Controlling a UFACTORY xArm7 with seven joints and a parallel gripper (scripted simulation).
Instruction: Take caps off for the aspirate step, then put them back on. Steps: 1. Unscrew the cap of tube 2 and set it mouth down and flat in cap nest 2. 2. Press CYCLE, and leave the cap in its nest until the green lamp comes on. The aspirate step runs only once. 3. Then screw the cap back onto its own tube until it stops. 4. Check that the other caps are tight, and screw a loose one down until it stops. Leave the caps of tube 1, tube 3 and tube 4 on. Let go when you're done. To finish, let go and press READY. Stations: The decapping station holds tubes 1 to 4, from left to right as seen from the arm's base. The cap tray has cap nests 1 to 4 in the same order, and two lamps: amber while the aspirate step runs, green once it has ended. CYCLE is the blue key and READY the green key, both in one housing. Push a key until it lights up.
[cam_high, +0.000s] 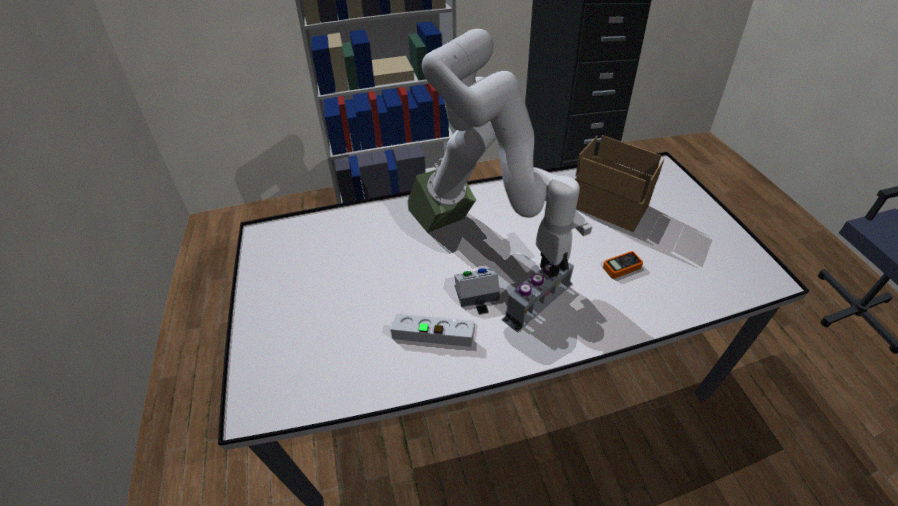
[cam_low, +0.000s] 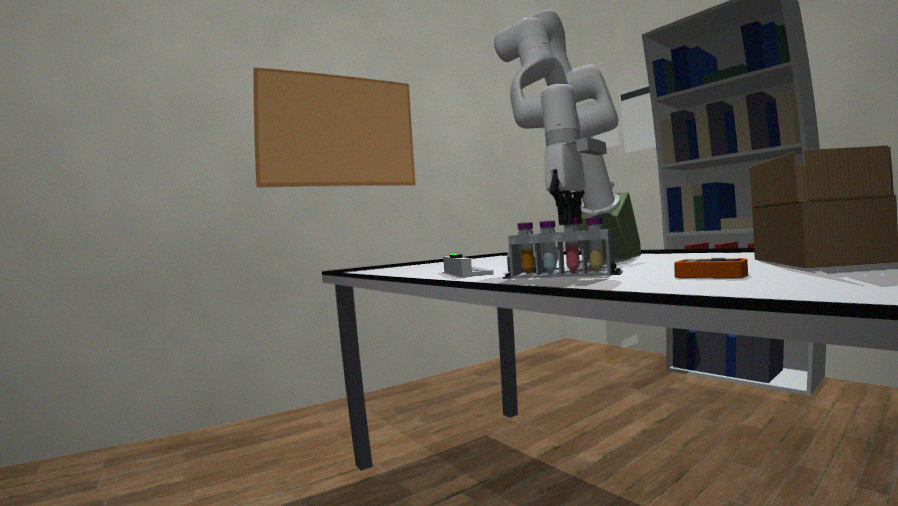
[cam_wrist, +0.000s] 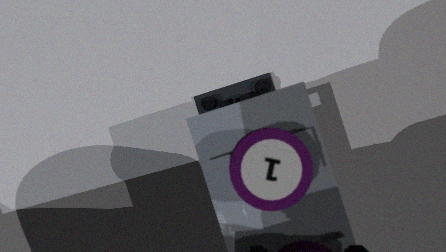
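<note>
Right now my hand is 5 cm to the right of the cap marked 1, 2 cm past it and 2 cm above it. The rest, counted from my hand: blue key: 15 cm to the right, 12 cm behind, 6 cm below; key housing: 18 cm to the right, 10 cm behind, 8 cm below; green key: 20 cm to the right, 13 cm behind, 6 cm below.
</note>
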